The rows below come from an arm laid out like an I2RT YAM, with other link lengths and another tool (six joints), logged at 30 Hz.
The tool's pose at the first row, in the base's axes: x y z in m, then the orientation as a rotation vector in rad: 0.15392, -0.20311, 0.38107, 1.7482, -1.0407, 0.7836
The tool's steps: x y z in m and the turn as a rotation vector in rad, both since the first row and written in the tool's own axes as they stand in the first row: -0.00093, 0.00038, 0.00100, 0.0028, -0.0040, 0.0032; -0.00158, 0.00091, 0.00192, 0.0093, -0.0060, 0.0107; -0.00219, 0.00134, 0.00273, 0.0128, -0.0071, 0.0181; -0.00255, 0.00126, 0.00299, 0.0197, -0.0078, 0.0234; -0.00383, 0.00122, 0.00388, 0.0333, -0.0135, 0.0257; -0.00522, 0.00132, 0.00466, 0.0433, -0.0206, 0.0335; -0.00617, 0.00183, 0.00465, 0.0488, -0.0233, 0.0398; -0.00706, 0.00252, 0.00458, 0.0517, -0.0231, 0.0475; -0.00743, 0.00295, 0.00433, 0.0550, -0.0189, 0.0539; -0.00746, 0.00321, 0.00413, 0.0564, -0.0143, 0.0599; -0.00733, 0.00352, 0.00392, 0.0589, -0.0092, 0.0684; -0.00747, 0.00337, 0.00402, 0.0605, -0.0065, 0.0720; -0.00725, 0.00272, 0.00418, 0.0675, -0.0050, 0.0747; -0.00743, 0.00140, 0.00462, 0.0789, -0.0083, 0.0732
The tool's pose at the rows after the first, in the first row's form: 0.15323, -0.20383, 0.38006, 1.7515, -1.0458, 0.7842; 0.15253, -0.20460, 0.37938, 1.7552, -1.0527, 0.7915; 0.15193, -0.20526, 0.37873, 1.7558, -1.0597, 0.7975; 0.15186, -0.20537, 0.37830, 1.7598, -1.0637, 0.8047; 0.15139, -0.20579, 0.37688, 1.7736, -1.0666, 0.8104; 0.15073, -0.20611, 0.37545, 1.7829, -1.0765, 0.8161; 0.14986, -0.20592, 0.37485, 1.7865, -1.0830, 0.8214; 0.14885, -0.20573, 0.37439, 1.7856, -1.0896, 0.8283; 0.14828, -0.20547, 0.37434, 1.7834, -1.0921, 0.8379; 0.14803, -0.20534, 0.37449, 1.7795, -1.0944, 0.8463; 0.14779, -0.20525, 0.37480, 1.7751, -1.0984, 0.8574; 0.14787, -0.20526, 0.37458, 1.7734, -1.0996, 0.8629; 0.14856, -0.20534, 0.37446, 1.7773, -1.0995, 0.8704; 0.14969, -0.20541, 0.37363, 1.7895, -1.0977, 0.8743
